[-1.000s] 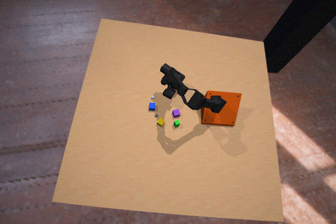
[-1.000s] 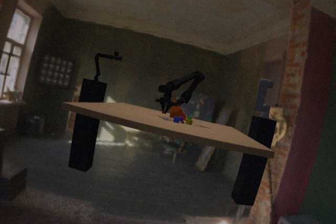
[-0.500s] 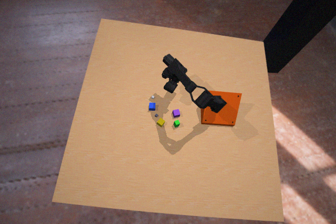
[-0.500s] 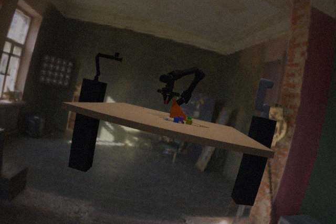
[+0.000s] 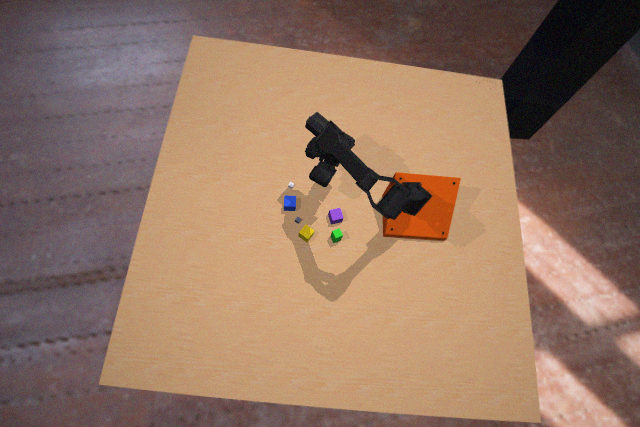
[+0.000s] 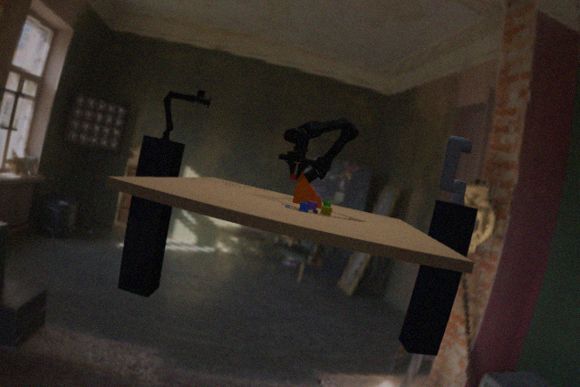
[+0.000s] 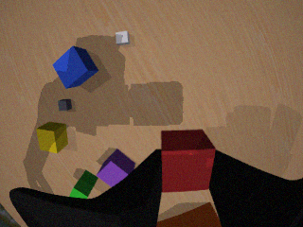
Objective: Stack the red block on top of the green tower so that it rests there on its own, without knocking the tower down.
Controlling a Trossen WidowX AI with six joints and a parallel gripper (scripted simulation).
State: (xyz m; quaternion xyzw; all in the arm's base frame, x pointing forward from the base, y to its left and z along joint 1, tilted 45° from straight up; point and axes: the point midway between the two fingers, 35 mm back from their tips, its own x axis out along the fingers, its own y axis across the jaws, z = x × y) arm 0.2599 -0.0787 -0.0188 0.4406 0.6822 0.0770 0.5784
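My gripper tip is now 30 mm past the purple block, 110 mm to the right of it and 110 mm above it. Round my gripper tip: red block (10 mm above); tiny white cube (110 mm ahead, 120 mm below); blue block (120 mm ahead, 70 mm to the left, 110 mm below).
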